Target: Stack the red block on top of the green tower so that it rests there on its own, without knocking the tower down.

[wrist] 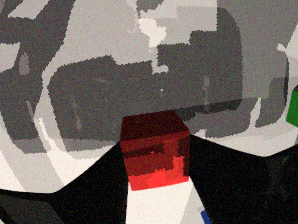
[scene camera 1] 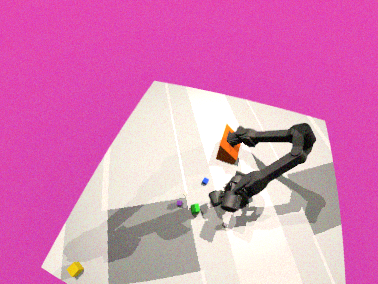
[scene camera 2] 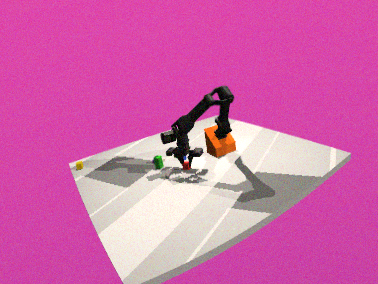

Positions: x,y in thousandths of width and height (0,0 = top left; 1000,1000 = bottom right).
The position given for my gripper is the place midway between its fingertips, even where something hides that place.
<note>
In view: my gripper (wrist: 512,641) and a red block (wrist: 522,658).
</note>
